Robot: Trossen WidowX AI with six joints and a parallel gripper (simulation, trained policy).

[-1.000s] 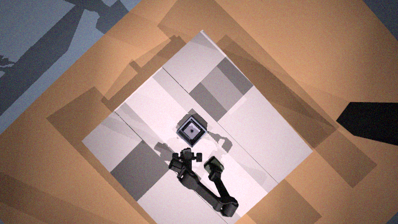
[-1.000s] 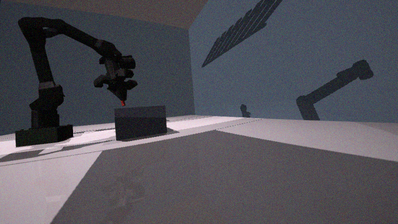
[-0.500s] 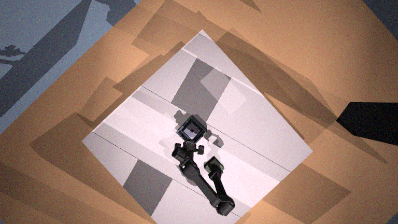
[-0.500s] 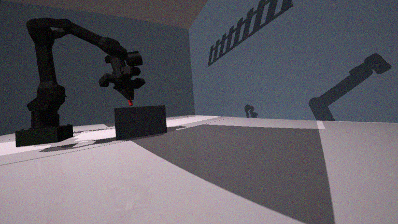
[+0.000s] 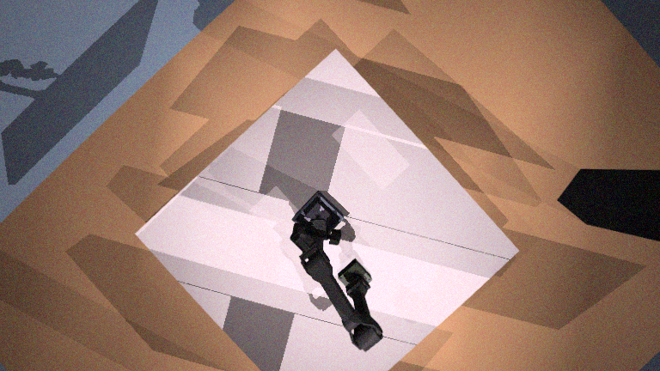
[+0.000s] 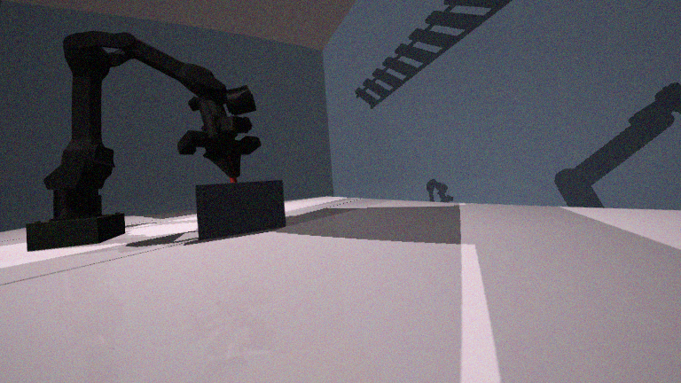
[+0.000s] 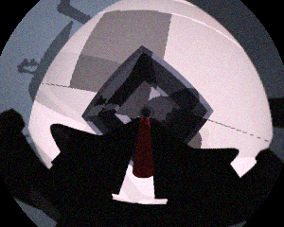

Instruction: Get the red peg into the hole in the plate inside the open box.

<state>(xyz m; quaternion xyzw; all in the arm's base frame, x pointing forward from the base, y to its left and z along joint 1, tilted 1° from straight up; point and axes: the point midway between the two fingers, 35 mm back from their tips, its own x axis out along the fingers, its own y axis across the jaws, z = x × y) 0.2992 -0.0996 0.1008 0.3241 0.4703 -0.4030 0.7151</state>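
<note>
Right now the red peg is 10 mm behind my gripper tip, 10 mm to the left of it and 20 mm above it. The rest, counted from my gripper tip: grey box (10 mm ahead, 10 mm to the right, 90 mm below).
</note>
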